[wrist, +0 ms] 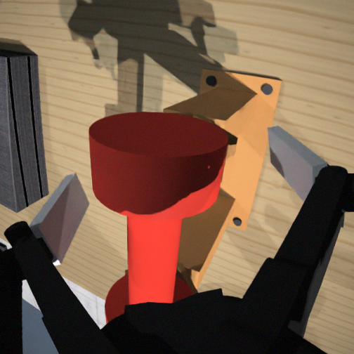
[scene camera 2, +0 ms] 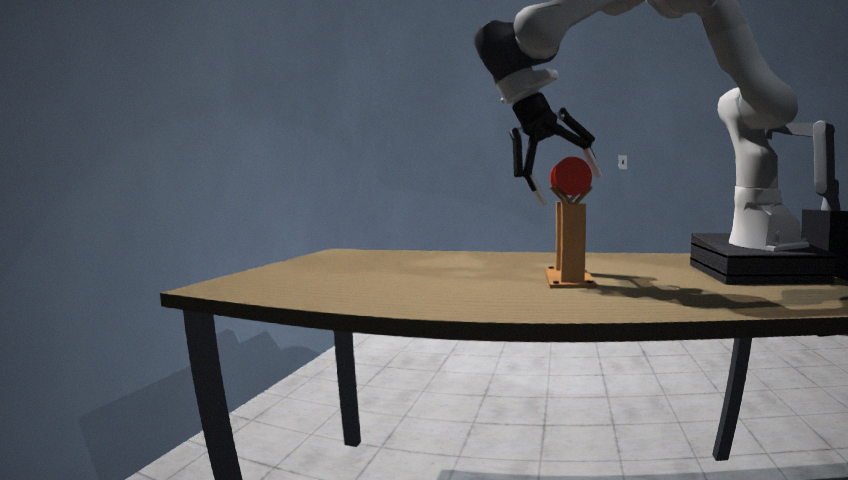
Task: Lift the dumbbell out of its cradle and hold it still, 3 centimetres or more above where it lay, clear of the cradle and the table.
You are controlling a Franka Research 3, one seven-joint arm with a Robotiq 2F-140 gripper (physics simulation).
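Note:
A red dumbbell (scene camera 2: 571,176) (wrist: 154,255) rests in the V-shaped top of an orange cradle (scene camera 2: 573,243) (wrist: 245,170), which stands on the table (scene camera 2: 386,291) (wrist: 305,45). In the wrist view its near round weight and handle show, and the other weight is partly hidden behind the gripper body. My gripper (scene camera 2: 569,183) (wrist: 173,167) is open and empty, tilted, with its fingers spread on both sides of the dumbbell. In scene camera 2 one fingertip is left of the dumbbell and the other is by its upper right side.
The arm's white base stands on a dark layered block (scene camera 2: 773,267) (wrist: 20,135), right of the cradle in scene camera 2. A grey-blue wall (scene camera 2: 238,148) rises behind the table. Shadows of the arm and cradle fall across the table top. The cradle's base plate is wider than its posts.

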